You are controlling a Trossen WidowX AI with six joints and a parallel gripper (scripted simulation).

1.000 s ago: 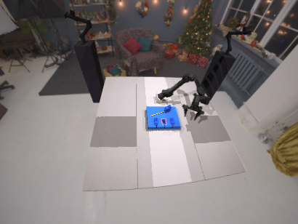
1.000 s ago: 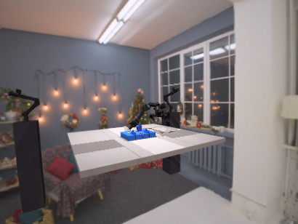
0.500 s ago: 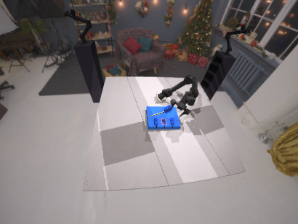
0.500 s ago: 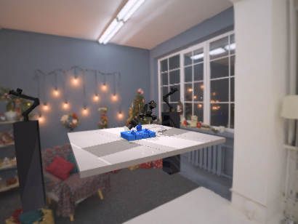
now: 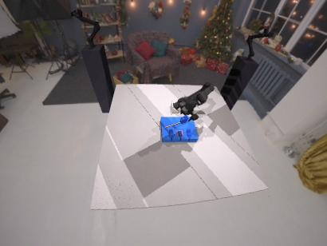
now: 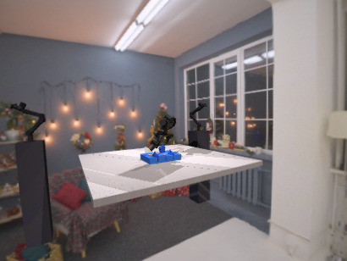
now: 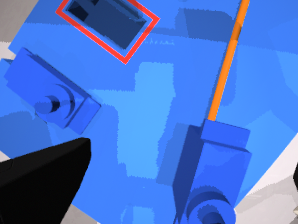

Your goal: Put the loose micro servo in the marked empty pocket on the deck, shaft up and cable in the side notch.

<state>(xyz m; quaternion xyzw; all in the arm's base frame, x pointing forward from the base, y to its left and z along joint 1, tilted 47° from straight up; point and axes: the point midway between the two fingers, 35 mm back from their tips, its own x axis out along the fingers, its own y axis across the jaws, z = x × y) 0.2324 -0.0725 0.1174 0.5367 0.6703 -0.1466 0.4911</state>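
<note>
Now: the blue deck 1 cm behind my gripper tip, 3 cm to the right of it and 11 cm below it.
</note>
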